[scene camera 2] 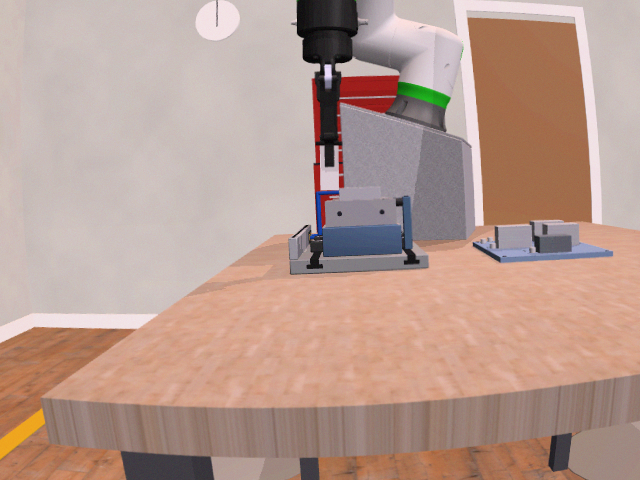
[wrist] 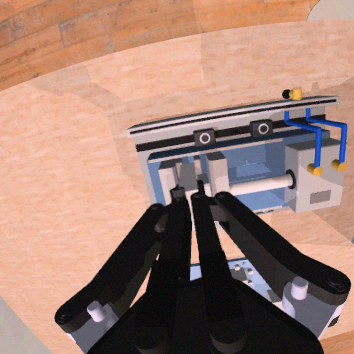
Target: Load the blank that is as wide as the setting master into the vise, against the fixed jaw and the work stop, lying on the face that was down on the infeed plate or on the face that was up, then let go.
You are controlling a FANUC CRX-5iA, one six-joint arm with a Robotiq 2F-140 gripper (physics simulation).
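Frame: origin at the arm's base, x back, y right, z up, level; centimetres.
Where they show: gripper, between the fingertips: (scene camera 2: 329, 190) (wrist: 189, 174); arm's base, origin of its link: (scene camera 2: 414, 125).
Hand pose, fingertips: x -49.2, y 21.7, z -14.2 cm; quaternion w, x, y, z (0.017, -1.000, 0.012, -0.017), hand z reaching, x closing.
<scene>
Things, the pixels of their top centre, and the offset from my fingertips. "pt": a spot on its surface instead.
- vise, centre of its top: (wrist: 252, 189) (scene camera 2: 356, 196) dz -1.3, dx +7.2, dy -4.3 cm
- grey blank, centre of its top: (scene camera 2: 359, 187) dz +0.2, dx +0.0, dy -4.3 cm
- work stop, a spot on its surface: (scene camera 2: 407, 222) pt dz -5.2, dx -0.8, dy -11.2 cm
- blue infeed plate, centre of its top: (scene camera 2: 537, 245) (wrist: 237, 290) dz -10.4, dx +4.4, dy -34.5 cm
- darker block, centre of its top: (scene camera 2: 552, 235) dz -7.9, dx -4.4, dy -33.8 cm
- vise's cylinder block, centre of its top: (wrist: 321, 179) dz -1.6, dx +16.7, dy -5.3 cm
The vise (scene camera 2: 361, 240) (wrist: 260, 192) stands on the table. A grey blank (scene camera 2: 360, 194) (wrist: 188, 176) stands between the fixed jaw (scene camera 2: 360, 212) (wrist: 168, 176) and the moving jaw (wrist: 218, 172); in the wrist view it looks close to the fixed jaw, with a narrow gap to the moving jaw. The work stop (scene camera 2: 407, 222) is at the vise's right in the scene view; its contact with the blank is hidden. My gripper (scene camera 2: 329, 164) (wrist: 189, 174) is shut and empty, above the vise with a gap between its tips and the blank.
The blue infeed plate (scene camera 2: 560, 254) (wrist: 204, 271) holds light grey blocks (scene camera 2: 512, 236) and a darker block (scene camera 2: 553, 243), right of the vise in the scene view. Blue air lines (wrist: 318, 150) rise at the vise's cylinder block (wrist: 320, 187). The robot pedestal (scene camera 2: 403, 175) stands behind.
</scene>
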